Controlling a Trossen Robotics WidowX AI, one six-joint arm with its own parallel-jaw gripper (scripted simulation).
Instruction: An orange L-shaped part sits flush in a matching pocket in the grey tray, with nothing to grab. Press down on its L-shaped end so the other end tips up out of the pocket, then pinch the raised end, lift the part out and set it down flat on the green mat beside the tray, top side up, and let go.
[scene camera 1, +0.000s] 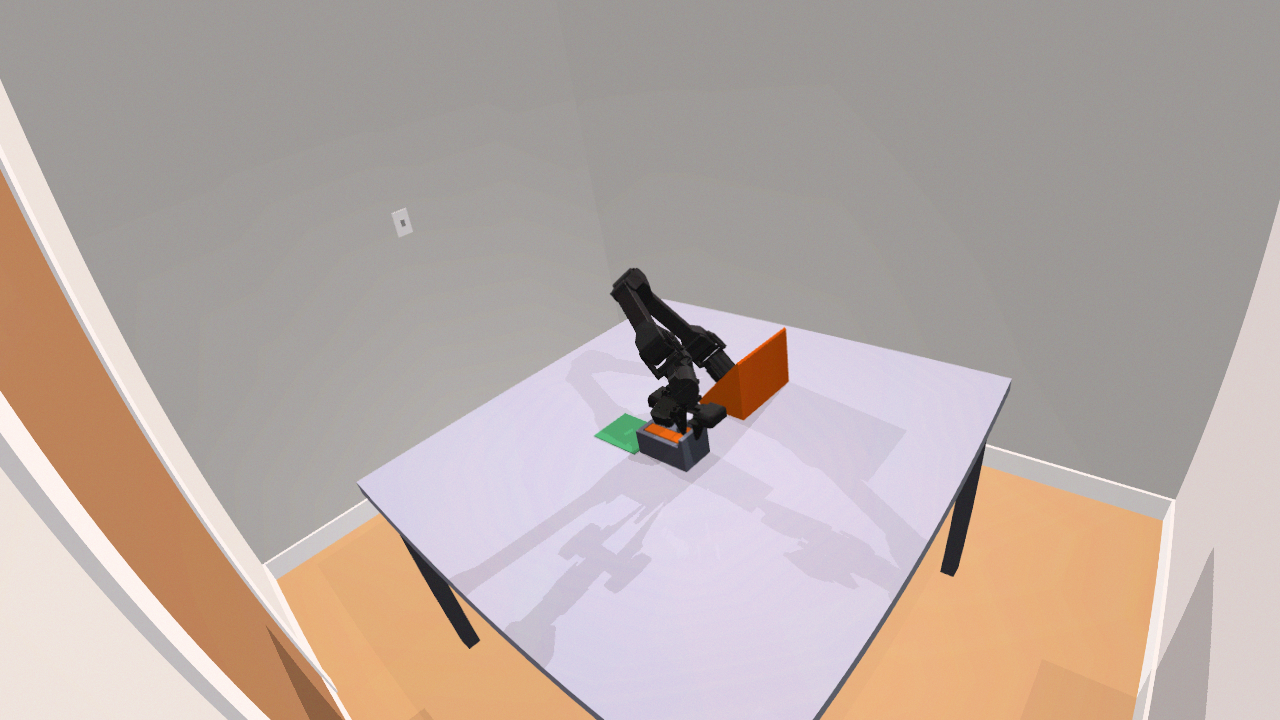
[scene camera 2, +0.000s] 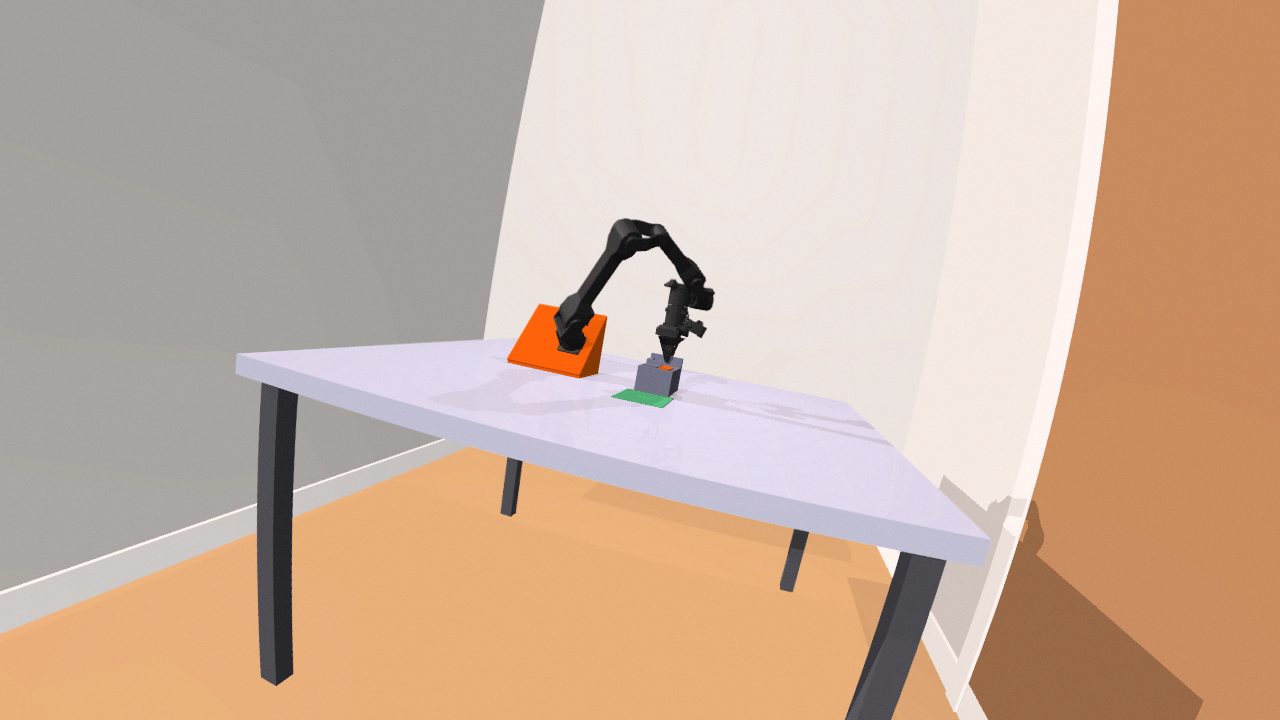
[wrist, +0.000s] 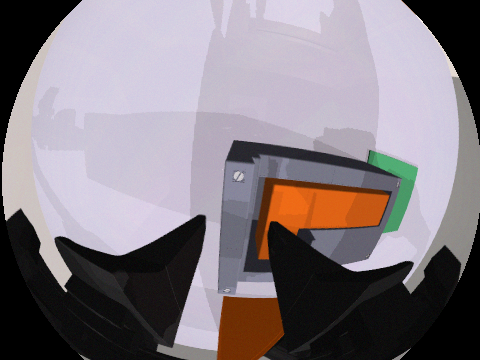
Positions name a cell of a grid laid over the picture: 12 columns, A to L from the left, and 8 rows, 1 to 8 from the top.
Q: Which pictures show my gripper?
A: Scene camera 1, scene camera 2 and the wrist view: all of them.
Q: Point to a green mat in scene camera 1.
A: F5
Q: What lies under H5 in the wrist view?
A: An orange L-shaped part.
